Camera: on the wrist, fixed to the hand. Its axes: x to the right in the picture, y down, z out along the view.
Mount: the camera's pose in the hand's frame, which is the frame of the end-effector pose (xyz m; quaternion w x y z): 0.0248 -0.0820 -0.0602 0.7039 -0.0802 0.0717 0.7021
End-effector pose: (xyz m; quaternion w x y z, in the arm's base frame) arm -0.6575 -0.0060 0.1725 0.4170 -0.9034 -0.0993 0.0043
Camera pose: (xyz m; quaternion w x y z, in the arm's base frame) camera -0.6422 0.0051 0.2755 0.2252 -0.7394 0.5940 0.2231
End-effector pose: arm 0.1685 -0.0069 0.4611 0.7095 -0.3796 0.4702 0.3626
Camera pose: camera 0.2237 -0.0928 0.4377 0.1807 -0.0200 0.6193 0.7638
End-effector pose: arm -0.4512 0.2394 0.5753 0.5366 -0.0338 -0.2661 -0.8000
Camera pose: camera -0.5196 0.2139 0.5002 0.9558 -0.1963 -0.0609 -0.2102
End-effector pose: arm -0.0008 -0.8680 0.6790 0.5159 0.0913 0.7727 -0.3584
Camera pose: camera -0.0979 -0.8942 0.7080 0.5667 0.5911 0.5455 0.1785
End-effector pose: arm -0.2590 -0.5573 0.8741 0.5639 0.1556 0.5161 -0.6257
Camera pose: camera -0.3612 -0.5352 0.8682 0.8117 0.4715 0.3446 0.0080
